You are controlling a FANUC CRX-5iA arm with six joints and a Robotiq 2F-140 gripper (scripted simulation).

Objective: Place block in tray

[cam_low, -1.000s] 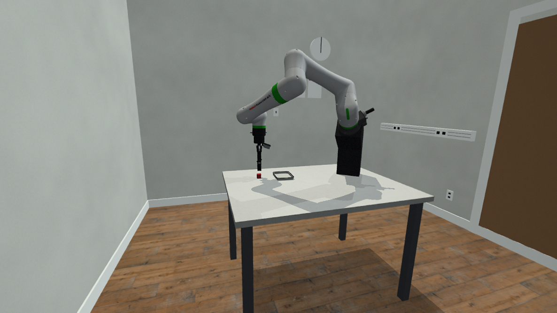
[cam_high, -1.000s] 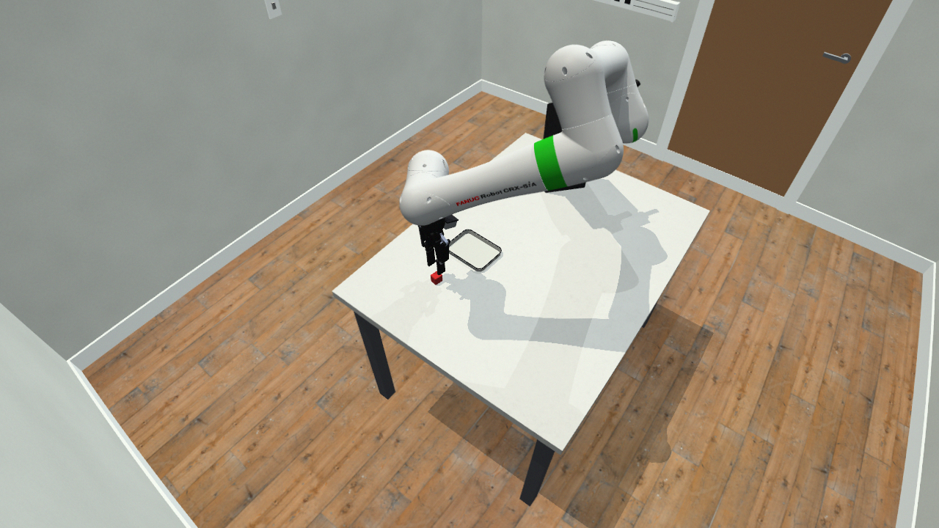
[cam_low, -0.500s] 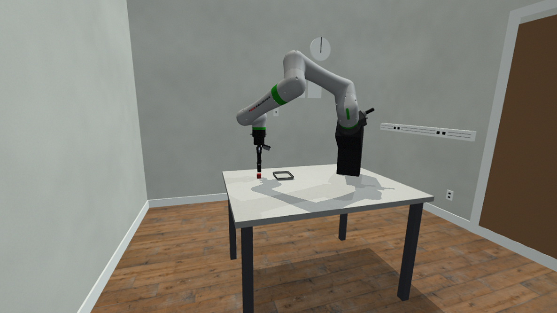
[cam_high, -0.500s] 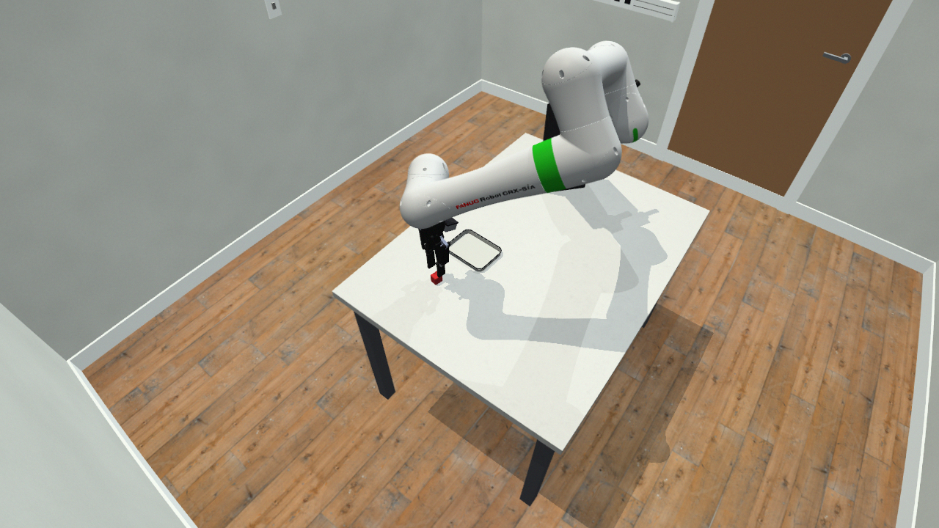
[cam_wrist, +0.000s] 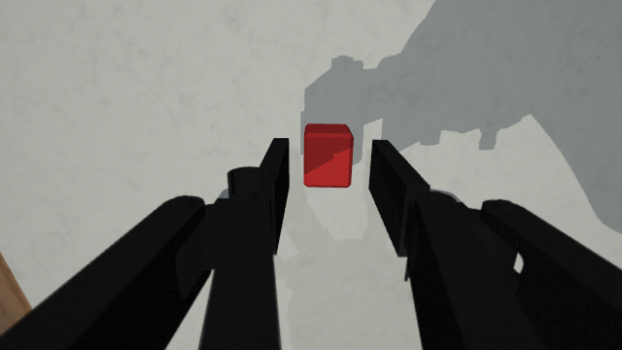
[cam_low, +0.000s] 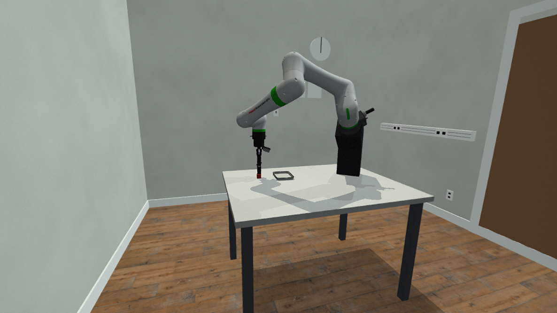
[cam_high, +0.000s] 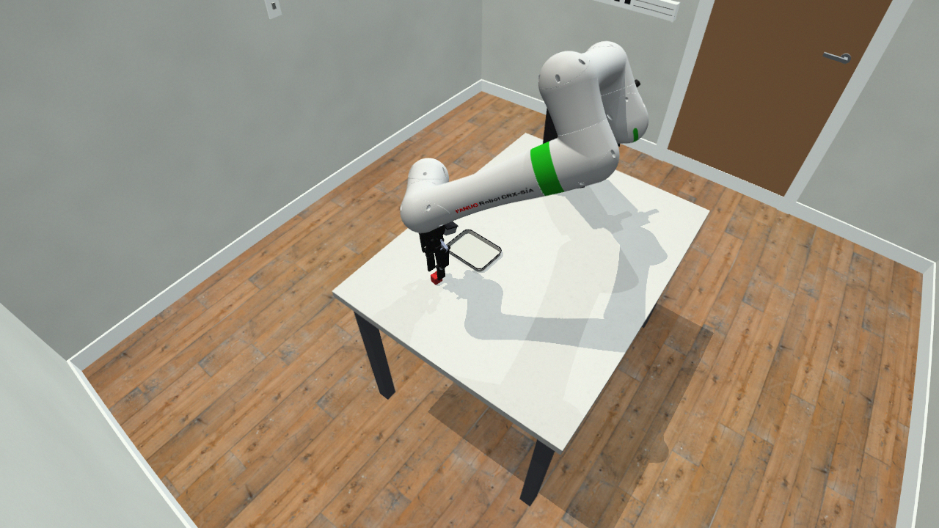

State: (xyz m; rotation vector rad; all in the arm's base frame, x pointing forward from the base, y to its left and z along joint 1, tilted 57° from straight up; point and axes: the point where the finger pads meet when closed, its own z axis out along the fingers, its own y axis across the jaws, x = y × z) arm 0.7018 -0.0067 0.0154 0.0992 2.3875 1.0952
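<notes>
My hand is 50 mm above the red block. Also, from my hand: white tray (170 mm behind, 40 mm to the right, 60 mm below).
</notes>
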